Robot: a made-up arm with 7 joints. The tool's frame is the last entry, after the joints. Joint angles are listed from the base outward. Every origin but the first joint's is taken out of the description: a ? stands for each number. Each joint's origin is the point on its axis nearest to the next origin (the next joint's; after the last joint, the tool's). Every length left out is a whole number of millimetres.
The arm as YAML. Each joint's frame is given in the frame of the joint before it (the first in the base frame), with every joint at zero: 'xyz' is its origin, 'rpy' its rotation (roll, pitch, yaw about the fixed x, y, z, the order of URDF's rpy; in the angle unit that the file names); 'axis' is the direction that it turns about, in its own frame. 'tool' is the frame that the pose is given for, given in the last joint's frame.
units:
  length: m
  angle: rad
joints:
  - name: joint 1
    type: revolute
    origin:
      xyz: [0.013, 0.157, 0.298]
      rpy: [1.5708, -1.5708, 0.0]
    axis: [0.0, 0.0, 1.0]
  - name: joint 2
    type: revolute
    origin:
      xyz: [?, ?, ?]
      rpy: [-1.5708, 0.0, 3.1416]
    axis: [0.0, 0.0, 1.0]
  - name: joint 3
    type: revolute
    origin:
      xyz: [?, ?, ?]
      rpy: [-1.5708, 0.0, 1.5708]
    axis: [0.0, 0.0, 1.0]
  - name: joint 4
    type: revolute
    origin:
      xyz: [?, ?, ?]
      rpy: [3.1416, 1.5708, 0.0]
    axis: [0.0, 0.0, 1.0]
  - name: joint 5
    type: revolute
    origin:
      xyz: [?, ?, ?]
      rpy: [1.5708, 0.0, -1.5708]
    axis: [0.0, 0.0, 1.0]
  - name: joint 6
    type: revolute
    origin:
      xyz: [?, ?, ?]
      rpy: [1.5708, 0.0, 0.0]
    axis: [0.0, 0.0, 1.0]
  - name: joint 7
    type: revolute
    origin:
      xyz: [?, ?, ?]
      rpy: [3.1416, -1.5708, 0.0]
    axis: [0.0, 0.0, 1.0]
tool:
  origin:
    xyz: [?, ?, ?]
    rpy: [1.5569, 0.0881, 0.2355]
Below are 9 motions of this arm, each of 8 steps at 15 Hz.
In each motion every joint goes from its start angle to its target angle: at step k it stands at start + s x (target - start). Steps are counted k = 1, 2, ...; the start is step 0. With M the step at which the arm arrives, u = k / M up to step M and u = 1 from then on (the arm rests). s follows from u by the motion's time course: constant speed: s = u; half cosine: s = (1 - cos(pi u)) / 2; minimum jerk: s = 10 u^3 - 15 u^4 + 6 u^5.
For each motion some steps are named. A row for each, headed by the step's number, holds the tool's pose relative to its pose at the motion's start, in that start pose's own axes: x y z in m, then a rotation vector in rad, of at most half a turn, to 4 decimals.
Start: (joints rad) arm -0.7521 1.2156 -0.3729 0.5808 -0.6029 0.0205 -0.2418
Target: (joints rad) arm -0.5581 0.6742 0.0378 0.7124 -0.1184 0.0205 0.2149
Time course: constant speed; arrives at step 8
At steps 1, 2, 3, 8:
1: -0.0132 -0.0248 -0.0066 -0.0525 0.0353 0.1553
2: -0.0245 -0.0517 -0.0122 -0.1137 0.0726 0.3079
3: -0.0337 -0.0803 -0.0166 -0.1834 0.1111 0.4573
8: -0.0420 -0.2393 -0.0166 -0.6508 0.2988 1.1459

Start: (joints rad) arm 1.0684 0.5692 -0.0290 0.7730 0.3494 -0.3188 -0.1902
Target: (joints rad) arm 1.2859 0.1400 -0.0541 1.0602 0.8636 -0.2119 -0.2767
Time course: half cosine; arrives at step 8
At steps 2, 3, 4, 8:
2: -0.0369 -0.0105 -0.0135 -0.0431 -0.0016 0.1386
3: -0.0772 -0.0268 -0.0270 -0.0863 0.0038 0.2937
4: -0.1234 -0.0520 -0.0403 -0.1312 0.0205 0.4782
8: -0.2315 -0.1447 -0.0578 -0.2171 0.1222 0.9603

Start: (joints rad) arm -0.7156 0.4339 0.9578 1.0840 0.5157 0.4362 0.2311
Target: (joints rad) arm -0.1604 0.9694 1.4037 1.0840 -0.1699 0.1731 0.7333
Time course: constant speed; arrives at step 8
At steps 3, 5, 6, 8:
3: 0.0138 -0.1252 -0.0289 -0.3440 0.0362 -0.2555
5: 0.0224 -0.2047 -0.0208 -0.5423 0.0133 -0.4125
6: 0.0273 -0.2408 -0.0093 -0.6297 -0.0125 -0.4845
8: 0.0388 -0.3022 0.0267 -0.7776 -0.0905 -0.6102

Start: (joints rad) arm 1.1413 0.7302 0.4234 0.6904 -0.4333 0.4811 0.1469
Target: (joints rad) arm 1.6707 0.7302 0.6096 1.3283 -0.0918 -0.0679 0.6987
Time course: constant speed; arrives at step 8
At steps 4, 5, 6, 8:
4: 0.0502 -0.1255 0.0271 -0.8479 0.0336 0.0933
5: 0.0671 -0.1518 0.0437 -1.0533 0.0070 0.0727
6: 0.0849 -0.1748 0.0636 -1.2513 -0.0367 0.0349
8: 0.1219 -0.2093 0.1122 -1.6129 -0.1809 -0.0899

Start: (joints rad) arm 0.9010 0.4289 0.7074 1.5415 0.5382 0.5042 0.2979
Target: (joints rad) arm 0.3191 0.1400 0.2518 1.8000 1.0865 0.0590 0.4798
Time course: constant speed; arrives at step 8
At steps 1, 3, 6, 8:
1: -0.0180 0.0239 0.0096 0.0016 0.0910 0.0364
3: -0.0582 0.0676 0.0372 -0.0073 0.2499 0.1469
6: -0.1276 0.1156 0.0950 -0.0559 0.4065 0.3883
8: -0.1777 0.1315 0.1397 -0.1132 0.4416 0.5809

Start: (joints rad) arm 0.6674 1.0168 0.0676 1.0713 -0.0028 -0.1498 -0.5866
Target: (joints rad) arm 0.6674 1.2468 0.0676 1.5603 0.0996 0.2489 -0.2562
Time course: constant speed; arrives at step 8
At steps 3, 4, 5, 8:
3: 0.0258 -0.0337 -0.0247 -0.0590 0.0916 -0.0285
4: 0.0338 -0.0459 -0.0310 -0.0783 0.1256 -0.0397
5: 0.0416 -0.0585 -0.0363 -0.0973 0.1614 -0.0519
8: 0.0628 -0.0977 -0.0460 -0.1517 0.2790 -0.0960

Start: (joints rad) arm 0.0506 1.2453 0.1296 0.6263 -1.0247 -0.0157 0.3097
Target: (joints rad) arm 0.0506 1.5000 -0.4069 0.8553 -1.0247 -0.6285 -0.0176
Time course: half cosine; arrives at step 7
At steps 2, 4, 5, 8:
2: 0.0213 0.0020 0.0026 -0.0763 -0.0862 -0.1764
4: 0.0592 -0.0040 0.0084 -0.2933 -0.2070 -0.5526
5: 0.0708 -0.0104 0.0107 -0.4180 -0.2259 -0.7140
8: 0.0774 -0.0174 0.0123 -0.5469 -0.2197 -0.8509

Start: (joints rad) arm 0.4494 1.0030 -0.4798 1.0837 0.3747 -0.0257 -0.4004
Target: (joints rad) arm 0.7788 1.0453 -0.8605 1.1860 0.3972 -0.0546 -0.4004
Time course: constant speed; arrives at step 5
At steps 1, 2, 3, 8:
1: 0.0023 -0.0144 -0.0111 -0.0524 0.0200 -0.0179
2: 0.0051 -0.0286 -0.0211 -0.1029 0.0394 -0.0372
3: 0.0082 -0.0426 -0.0300 -0.1512 0.0581 -0.0579
8: 0.0157 -0.0694 -0.0444 -0.2410 0.0937 -0.1028

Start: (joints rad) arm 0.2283 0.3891 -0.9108 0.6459 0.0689 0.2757 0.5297
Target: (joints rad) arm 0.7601 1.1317 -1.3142 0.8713 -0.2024 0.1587 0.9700
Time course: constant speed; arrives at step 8
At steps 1, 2, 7, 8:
1: 0.0301 0.0096 0.0383 0.0643 -0.0352 -0.0708
2: 0.0549 0.0189 0.0790 0.1356 -0.0655 -0.1289
7: 0.0946 0.0692 0.2915 0.5361 -0.1345 -0.2093
8: 0.0861 0.0812 0.3302 0.6111 -0.1298 -0.1834

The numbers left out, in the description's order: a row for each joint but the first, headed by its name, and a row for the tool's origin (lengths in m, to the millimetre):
joint 2: -0.002 -0.011 0.0
joint 3: 0.255 -0.006 0.0
joint 4: -0.025 -0.01 0.0
joint 5: 0.189 -0.025 0.0
joint 6: 0.029 -0.031 0.0
joint 7: 0.039 0.011 0.0
tool: -0.009 0.021 0.0

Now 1 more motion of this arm.
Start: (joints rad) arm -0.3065 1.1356 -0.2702 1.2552 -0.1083 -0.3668 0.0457
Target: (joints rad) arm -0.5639 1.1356 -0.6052 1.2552 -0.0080 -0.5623 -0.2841
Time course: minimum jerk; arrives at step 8
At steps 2, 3, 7, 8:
2: -0.0131 -0.0006 -0.0004 -0.0210 0.0194 0.0124
3: -0.0350 -0.0019 0.0005 -0.0544 0.0507 0.0378
7: -0.1262 -0.0128 0.0254 -0.1609 0.1684 0.1997
8: -0.1281 -0.0131 0.0263 -0.1625 0.1708 0.2043

